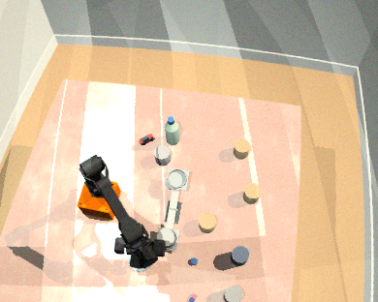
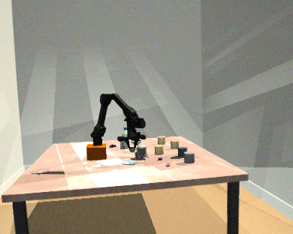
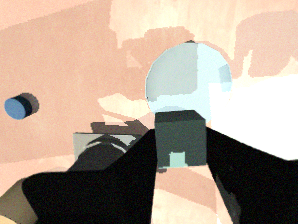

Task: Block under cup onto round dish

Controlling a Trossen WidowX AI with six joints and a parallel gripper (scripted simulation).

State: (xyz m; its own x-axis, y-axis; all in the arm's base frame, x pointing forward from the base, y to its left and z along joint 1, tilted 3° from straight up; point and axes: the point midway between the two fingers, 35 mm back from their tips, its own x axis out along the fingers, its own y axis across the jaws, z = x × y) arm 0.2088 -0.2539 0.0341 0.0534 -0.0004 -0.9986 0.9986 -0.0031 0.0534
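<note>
Right now the round light-blue dish is 80 mm below my gripper tip, 20 mm behind it and 10 mm to the right of it. From my gripper tip the other things lie so: balance 210 mm to the left, 100 mm ahead, 50 mm below; then small blue piece 200 mm ahead, 80 mm below, 10 mm to the right; then grey cup 480 mm to the left, 50 mm below, 40 mm ahead.
</note>
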